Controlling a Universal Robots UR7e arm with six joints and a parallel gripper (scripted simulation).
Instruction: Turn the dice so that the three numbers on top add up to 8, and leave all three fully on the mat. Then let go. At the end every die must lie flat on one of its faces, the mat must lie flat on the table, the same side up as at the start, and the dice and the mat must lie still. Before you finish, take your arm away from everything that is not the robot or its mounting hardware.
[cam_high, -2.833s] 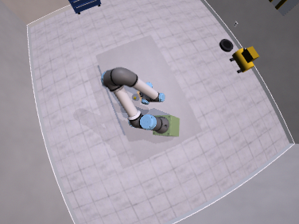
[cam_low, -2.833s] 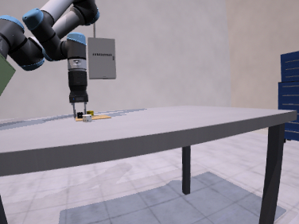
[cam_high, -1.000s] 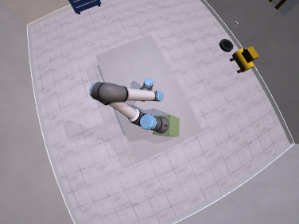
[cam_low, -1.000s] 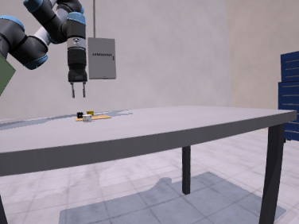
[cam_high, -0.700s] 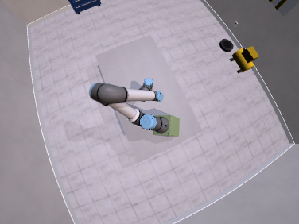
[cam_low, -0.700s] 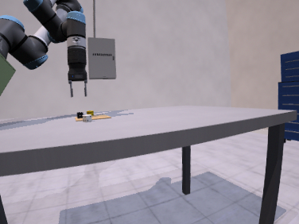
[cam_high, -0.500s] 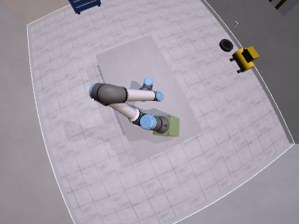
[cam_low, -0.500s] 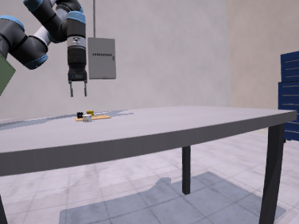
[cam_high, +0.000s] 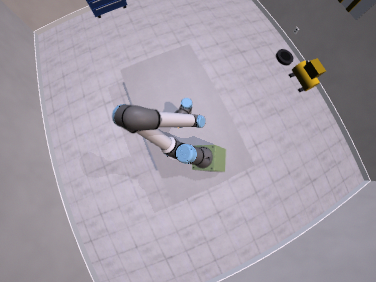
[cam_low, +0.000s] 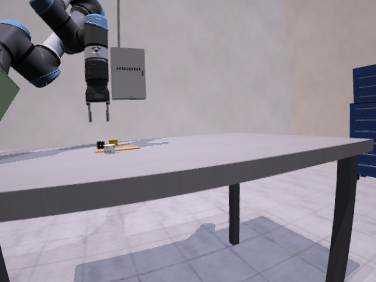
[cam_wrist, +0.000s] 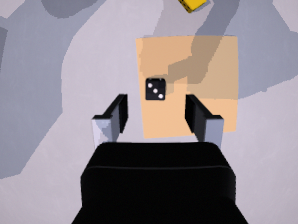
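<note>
Right now my hand is 11 cm to the left of the white die, 10 cm above it and 3 cm short of it. From my hand the other things lie so: mat 11 cm below, 5 cm ahead; then yellow die 12 cm to the left, 10 cm below, 4 cm ahead.
</note>
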